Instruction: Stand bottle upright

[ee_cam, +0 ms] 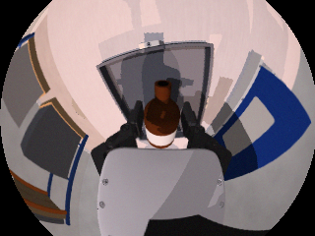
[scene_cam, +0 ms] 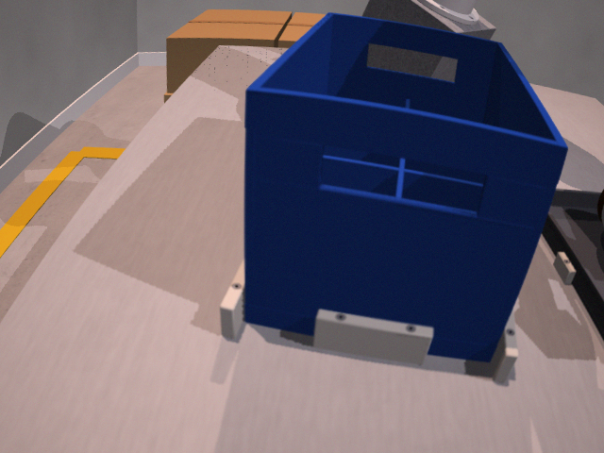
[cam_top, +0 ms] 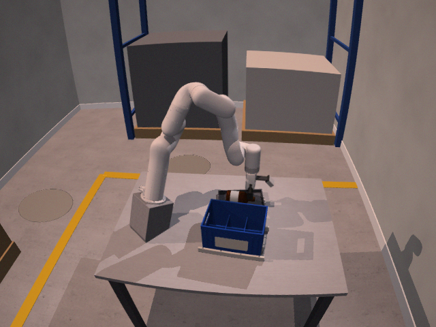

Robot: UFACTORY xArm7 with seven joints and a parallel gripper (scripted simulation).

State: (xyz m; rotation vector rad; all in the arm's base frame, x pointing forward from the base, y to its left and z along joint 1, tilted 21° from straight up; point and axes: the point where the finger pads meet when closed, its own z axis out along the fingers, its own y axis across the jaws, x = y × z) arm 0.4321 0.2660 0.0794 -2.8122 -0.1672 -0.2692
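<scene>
Now: the brown bottle 50 mm behind my hand, 10 mm to the right of it and 40 mm below it. Also, from my hand: blue crate: 10 mm behind, 280 mm to the right; then tray: 50 mm behind, 10 mm to the right, 70 mm below.
</scene>
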